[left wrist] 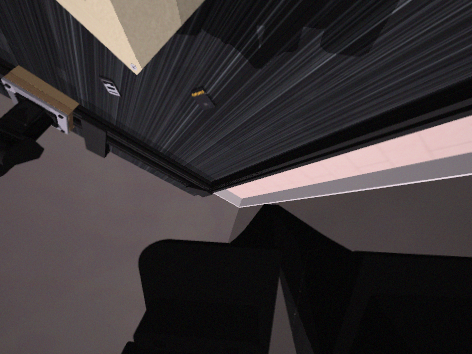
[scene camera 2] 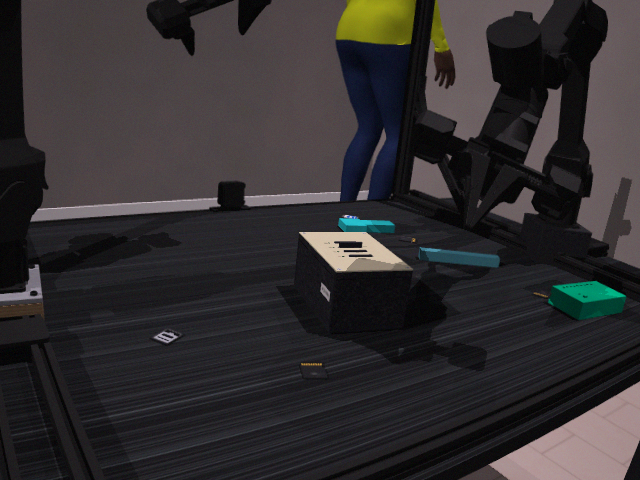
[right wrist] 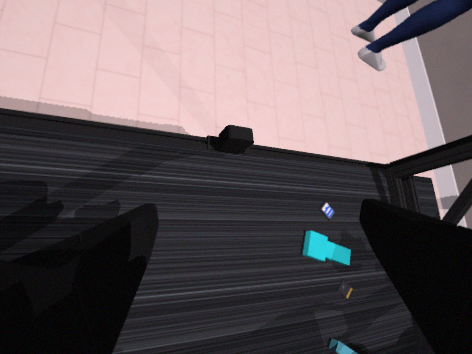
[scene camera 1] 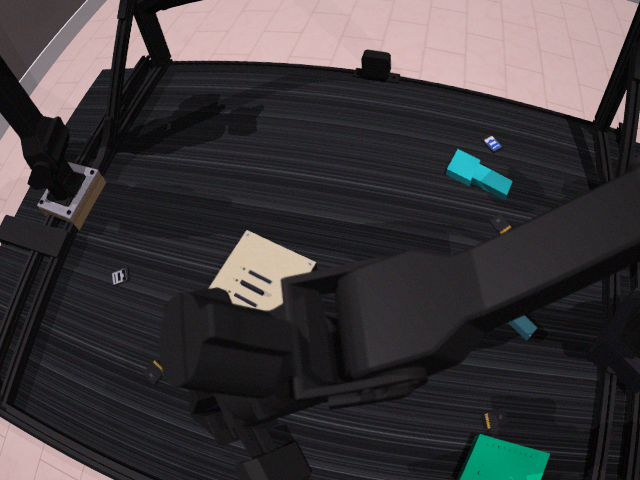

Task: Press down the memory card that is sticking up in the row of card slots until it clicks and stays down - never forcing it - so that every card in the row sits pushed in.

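Seen in the pictures: left gripper, fingertip midpoint: (left wrist: 270,211) (scene camera 2: 467,228) (scene camera 1: 194,414); right gripper, fingertip midpoint: (scene camera 2: 216,43) (right wrist: 259,212); left arm's base at its link origin: (scene camera 2: 557,222); right arm's base at its link origin: (left wrist: 39,111) (scene camera 1: 66,187).
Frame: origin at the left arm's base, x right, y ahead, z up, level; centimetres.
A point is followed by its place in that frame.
A black box with a beige top (scene camera 1: 270,259) @(y 42.8, x -26.9, z 1.1 cm) (scene camera 2: 366,264) @(y 39.9, x -36.6, z 1.1 cm) (left wrist: 129,28) @(y 41.0, x -36.8, z 1.1 cm) stands mid-table. Three memory cards show as dark bars in its row of slots (scene camera 1: 252,287) @(y 41.3, x -30.8, z 1.7 cm) (scene camera 2: 355,250) @(y 40.9, x -32.4, z 1.3 cm). In scene camera 2 the far card (scene camera 2: 348,244) @(y 41.7, x -31.1, z 1.5 cm) looks a little thicker than the other two; I cannot tell whether it stands higher. My left gripper (scene camera 1: 272,459) (left wrist: 270,211) @(y 31.4, x -45.0, z 8.8 cm) is shut and empty. It hangs off the box, above the table's near edge, and its arm covers the box's near corner in scene camera 1. My right gripper (scene camera 2: 218,24) @(y 63.1, x -10.6, z 24.5 cm) (right wrist: 259,212) @(y 63.1, x -10.6, z 24.5 cm) is open, empty and high above the far side.
Teal blocks (scene camera 1: 477,173) @(y 35.6, x 4.7, z -5.3 cm) (scene camera 2: 366,225) @(y 35.6, x 2.9, z -5.3 cm) (right wrist: 326,251) @(y 35.9, x 4.6, z -5.4 cm) and a teal bar (scene camera 2: 458,257) @(y 21.0, x -9.5, z -5.7 cm) lie beyond the box. Loose cards (scene camera 1: 119,276) @(y 61.1, x -44.1, z -6.7 cm) (scene camera 2: 167,336) @(y 61.1, x -44.3, z -6.6 cm) (scene camera 2: 313,369) @(y 45.2, x -48.1, z -6.6 cm) (left wrist: 202,98) @(y 45.2, x -47.9, z -6.6 cm) lie on the table. A green board (scene camera 1: 504,459) @(y 5.1, x -24.1, z -4.1 cm) is at one corner. A person (scene camera 2: 375,95) stands behind the frame.
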